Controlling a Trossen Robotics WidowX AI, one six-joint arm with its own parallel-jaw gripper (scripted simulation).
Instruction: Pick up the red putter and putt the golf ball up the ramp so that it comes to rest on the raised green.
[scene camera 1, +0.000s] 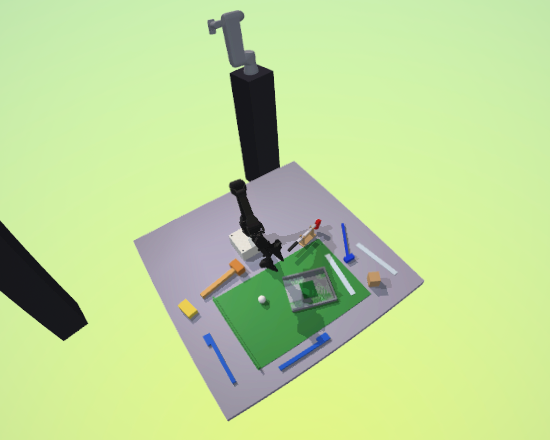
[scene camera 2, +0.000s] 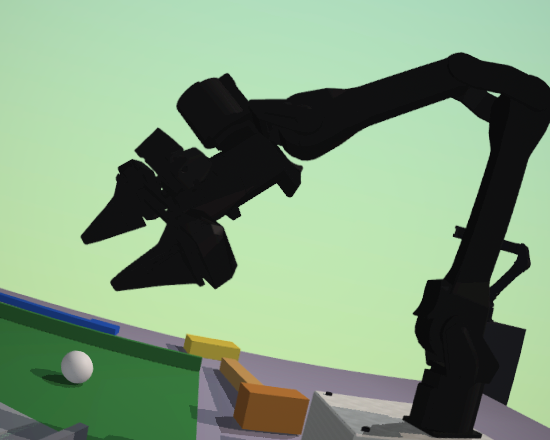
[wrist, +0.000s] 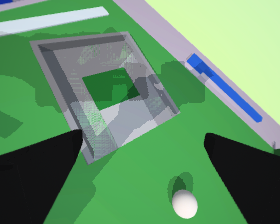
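On scene camera 2 you'd find a yellow block (scene camera 2: 208, 348), a white golf ball (scene camera 2: 76, 366) and my gripper (scene camera 2: 95, 262), which is open and holds nothing. The wrist view has my gripper too (wrist: 144, 137), but the yellow block is out of frame in the wrist view.
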